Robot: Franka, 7 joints.
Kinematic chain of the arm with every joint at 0, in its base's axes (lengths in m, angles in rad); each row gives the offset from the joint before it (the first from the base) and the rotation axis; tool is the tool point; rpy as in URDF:
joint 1: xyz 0 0 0.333 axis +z
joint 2: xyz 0 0 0 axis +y
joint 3: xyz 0 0 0.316 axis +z
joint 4: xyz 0.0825 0 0 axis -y
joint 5: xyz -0.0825 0 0.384 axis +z
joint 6: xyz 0 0 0 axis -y
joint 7: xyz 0.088 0 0 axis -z
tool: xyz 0 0 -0.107 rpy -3.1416 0 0
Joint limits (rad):
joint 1: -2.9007..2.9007
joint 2: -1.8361..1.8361
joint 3: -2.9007..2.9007
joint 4: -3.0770..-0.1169
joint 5: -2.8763..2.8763
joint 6: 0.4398..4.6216
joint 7: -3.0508..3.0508
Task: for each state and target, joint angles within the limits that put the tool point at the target. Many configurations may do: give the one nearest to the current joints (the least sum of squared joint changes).
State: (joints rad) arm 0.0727 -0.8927 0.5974 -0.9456 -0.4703 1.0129 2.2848
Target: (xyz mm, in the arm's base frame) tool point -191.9 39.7 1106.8
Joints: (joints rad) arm 0.1664 -0.6759 0.3695 -0.5774 -0.6072 1.6442 2.2848
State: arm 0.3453 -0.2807 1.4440 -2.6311 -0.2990 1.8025 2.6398
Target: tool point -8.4 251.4 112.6
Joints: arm 0.4628 0.4615 0.9377 -2.7779 -0.3905 2.0763 2.6398
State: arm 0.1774 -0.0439 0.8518 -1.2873 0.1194 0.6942 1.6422
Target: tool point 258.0 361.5 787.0
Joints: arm 0.1202 -0.0017 0.7945 -1.0647 0.1124 0.8764 1.6422
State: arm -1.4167 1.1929 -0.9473 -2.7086 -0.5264 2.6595 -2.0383
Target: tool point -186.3 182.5 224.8
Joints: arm -1.5393 1.4483 -1.1353 -3.0770 -0.5262 2.4589 -2.0383
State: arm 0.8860 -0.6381 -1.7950 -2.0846 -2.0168 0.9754 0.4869
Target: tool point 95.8 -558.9 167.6
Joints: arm 0.9565 -1.0227 -2.0609 -2.0368 -2.0331 1.1155 0.4869
